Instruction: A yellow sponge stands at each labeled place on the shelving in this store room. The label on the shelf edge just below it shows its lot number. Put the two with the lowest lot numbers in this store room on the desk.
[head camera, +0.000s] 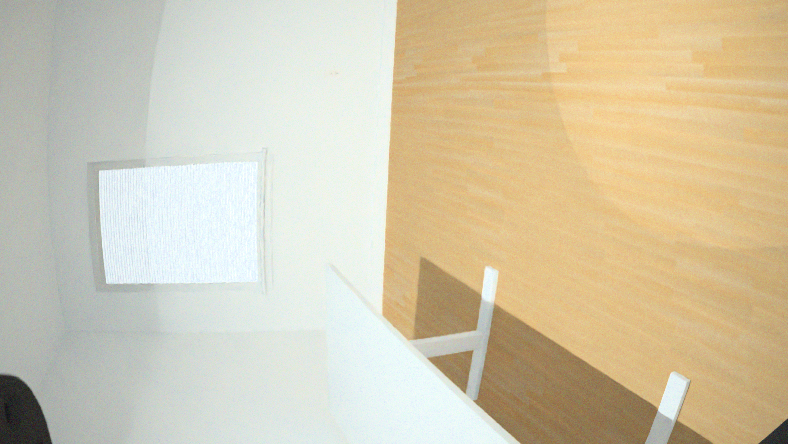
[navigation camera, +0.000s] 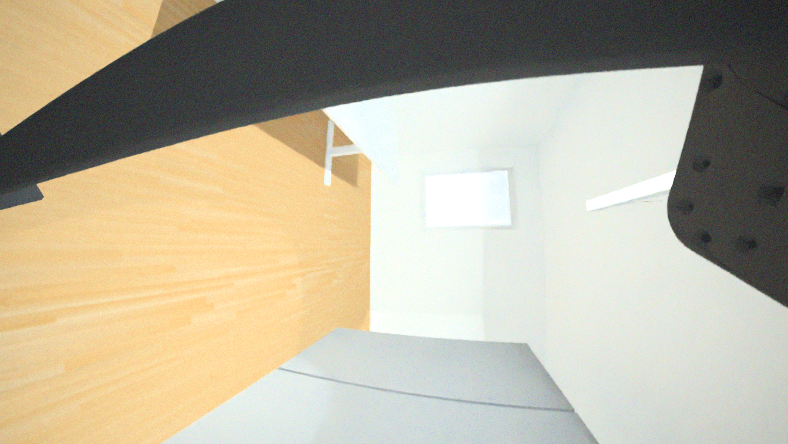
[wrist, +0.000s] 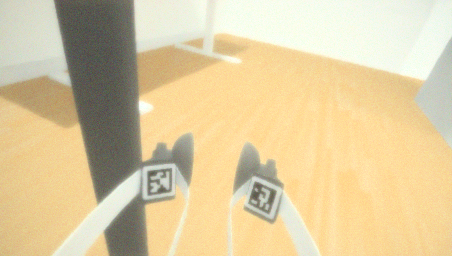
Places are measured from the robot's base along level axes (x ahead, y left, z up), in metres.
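Where they show: gripper, fingertip midpoint: (wrist: 216, 155).
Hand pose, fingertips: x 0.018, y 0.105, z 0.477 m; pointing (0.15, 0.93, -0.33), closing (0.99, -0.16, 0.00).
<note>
After its pixels a point has its place.
The white desk (head camera: 386, 369) @[y 1.670, x 0.041, z 0.720 m] (navigation camera: 372, 132) @[y 1.652, x -0.021, z 0.720 m] stands by the wall in the head and navigation views, which both show the room turned sideways. In the wrist view part of its leg frame (wrist: 208, 30) @[y 2.246, x 0.111, z 0.224 m] shows at the top, behind the gripper. My gripper (wrist: 216, 155) @[y 0.105, x 0.018, z 0.477 m] is open, with a gap between its fingertips and wooden floor seen through it. Part of the grey-blue shelving (navigation camera: 441, 369) @[y 1.089, x 1.599, z 1.156 m] (wrist: 440, 97) @[y 1.265, x 1.698, z 0.161 m] shows as plain panels at the bottom of the navigation view and at the right edge of the wrist view. The yellow sponges and lot labels do not show.
A bright window (head camera: 179, 223) @[y 3.253, x 1.049, z 1.400 m] (navigation camera: 468, 198) @[y 3.264, x 1.029, z 1.464 m] is in the wall beyond the desk. A dark robot part (navigation camera: 308, 49) @[y 0.116, x -0.063, z 1.209 m] crosses the navigation view, and a dark vertical post (wrist: 102, 75) stands left in the wrist view. A white bar (navigation camera: 628, 193) @[y 1.193, x 0.346, z 2.077 m] shows at the right of the navigation view.
</note>
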